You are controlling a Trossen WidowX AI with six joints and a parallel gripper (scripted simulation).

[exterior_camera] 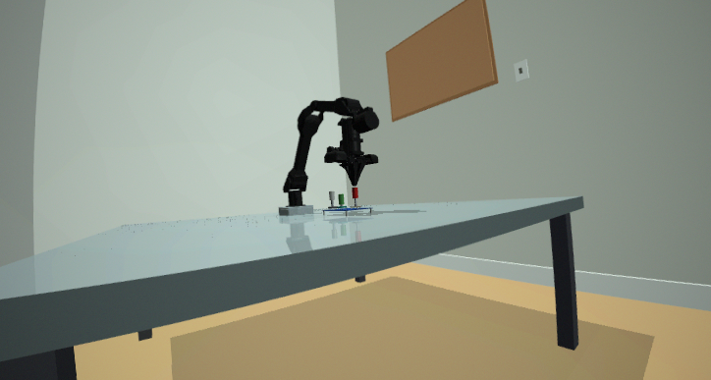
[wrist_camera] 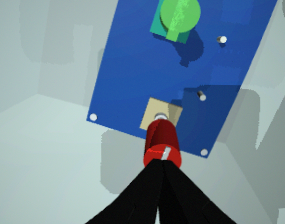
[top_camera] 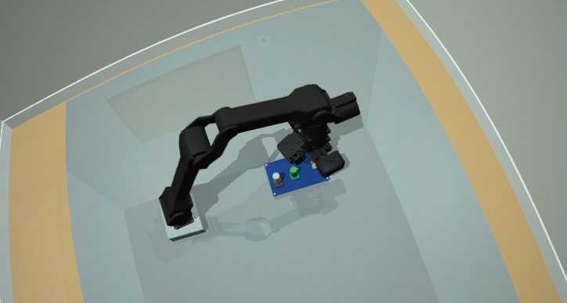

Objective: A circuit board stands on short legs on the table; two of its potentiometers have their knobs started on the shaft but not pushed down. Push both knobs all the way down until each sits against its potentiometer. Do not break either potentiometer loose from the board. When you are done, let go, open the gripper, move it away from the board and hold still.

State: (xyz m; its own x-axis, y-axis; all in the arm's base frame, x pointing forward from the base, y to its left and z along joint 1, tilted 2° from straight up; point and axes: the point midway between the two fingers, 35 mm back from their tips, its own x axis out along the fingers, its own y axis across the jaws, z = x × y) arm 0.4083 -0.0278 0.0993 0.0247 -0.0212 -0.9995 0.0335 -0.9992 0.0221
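Now: the red knob 20 mm below my gripper tip. Round my gripper tip: green knob 70 mm behind, 40 mm below.
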